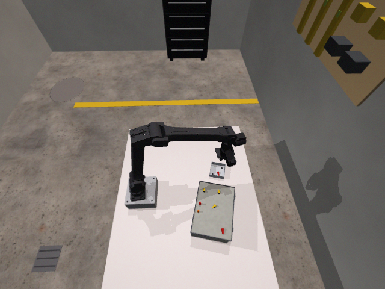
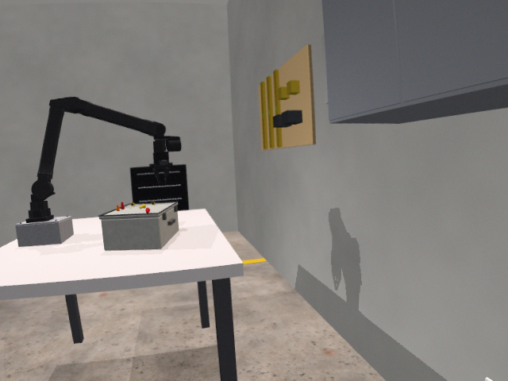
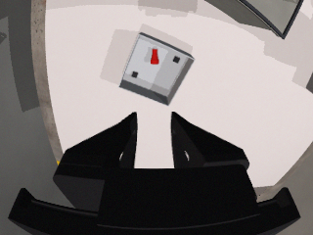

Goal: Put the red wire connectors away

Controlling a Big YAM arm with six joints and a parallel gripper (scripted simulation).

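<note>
My hand is 100 mm past the grey tool case, 270 mm to the left of it and 110 mm above it. From my hand the other things lie so: orange connector (190 mm behind, 270 mm to the right, 70 mm below).
</note>
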